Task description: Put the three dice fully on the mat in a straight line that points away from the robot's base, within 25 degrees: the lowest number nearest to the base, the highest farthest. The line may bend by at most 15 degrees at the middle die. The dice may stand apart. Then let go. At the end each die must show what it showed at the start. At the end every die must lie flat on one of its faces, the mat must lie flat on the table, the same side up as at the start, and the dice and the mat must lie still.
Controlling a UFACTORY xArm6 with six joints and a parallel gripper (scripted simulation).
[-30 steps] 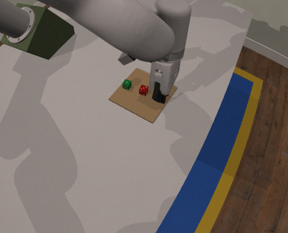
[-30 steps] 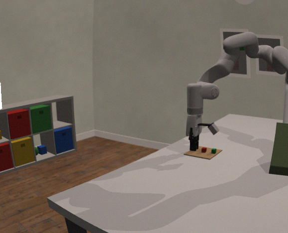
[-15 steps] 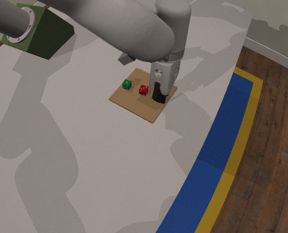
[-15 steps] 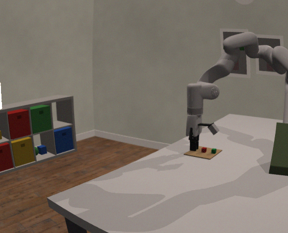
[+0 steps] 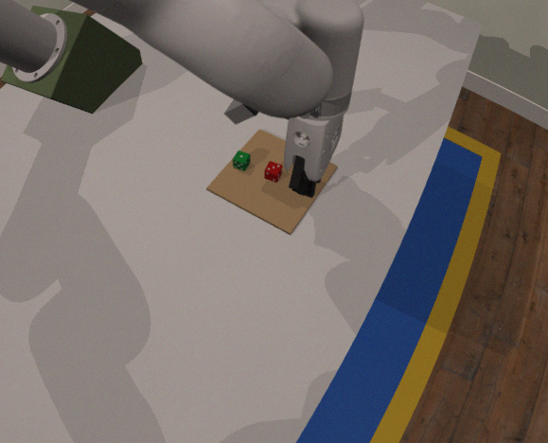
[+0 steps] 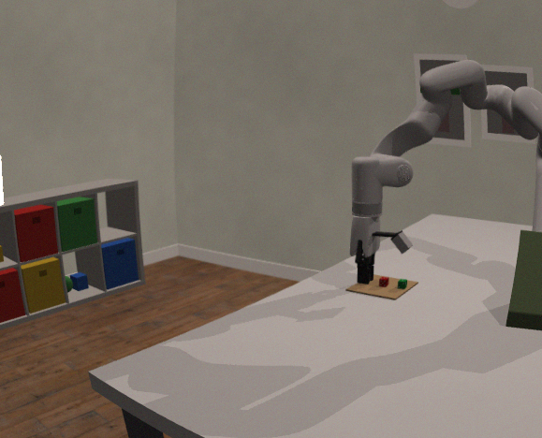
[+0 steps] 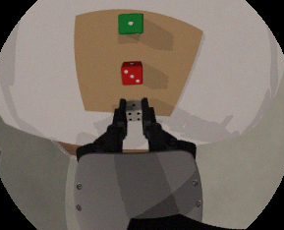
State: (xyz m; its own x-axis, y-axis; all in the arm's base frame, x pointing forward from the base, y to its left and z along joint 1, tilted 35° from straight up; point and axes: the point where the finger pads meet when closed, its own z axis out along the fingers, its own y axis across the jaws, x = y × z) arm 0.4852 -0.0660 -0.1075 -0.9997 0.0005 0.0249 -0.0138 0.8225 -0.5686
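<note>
Right now my hand is 10 mm above the white die. Also, from my hand: red die: 50 mm behind, 20 mm below; tan mat: 50 mm behind, 30 mm below; green die: 100 mm behind, 20 mm below.
</note>
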